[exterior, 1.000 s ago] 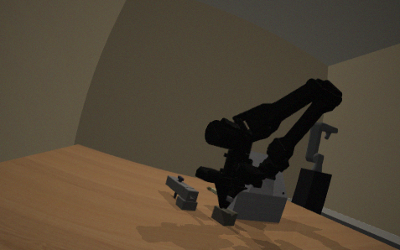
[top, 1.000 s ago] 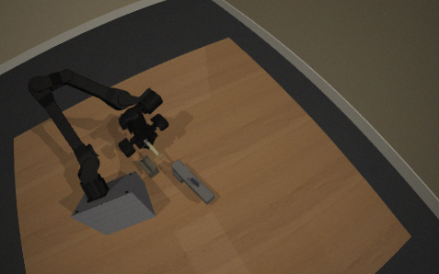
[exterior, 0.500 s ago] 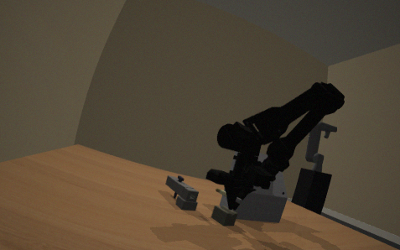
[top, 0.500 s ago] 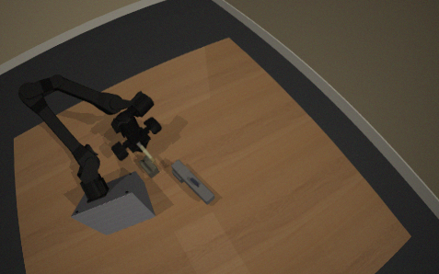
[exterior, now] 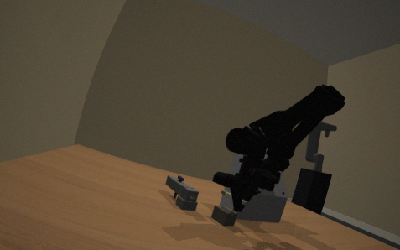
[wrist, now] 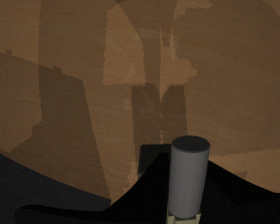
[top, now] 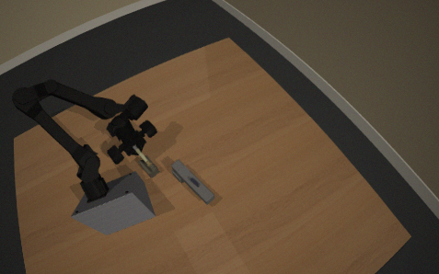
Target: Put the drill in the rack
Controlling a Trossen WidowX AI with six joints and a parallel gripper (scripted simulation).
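My gripper tip is now 10 mm short of the cylindrical drill, 40 mm to the left of it and 30 mm below it. The rest, counted from my gripper tip: long grey block: 150 mm ahead, 180 mm to the right, 10 mm below; blue key: 160 mm ahead, 200 mm to the right; olive-grey rack: 20 mm ahead, 50 mm to the right, 30 mm below.
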